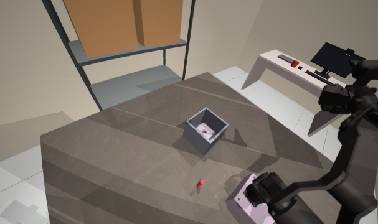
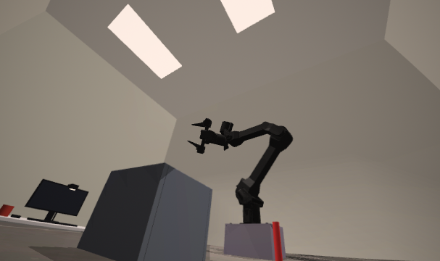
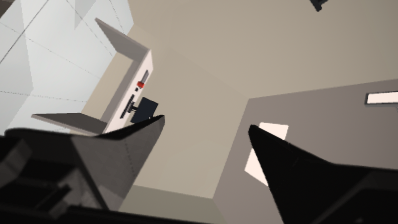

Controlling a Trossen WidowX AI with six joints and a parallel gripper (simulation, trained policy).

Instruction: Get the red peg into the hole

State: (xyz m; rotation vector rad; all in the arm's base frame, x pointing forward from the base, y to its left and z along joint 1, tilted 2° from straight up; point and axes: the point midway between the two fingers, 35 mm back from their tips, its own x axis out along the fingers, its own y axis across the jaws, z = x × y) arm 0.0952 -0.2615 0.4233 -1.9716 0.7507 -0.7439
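Right now my gripper tip is 47 cm above the red peg, 45 cm to the right of it and 3 cm short of it.
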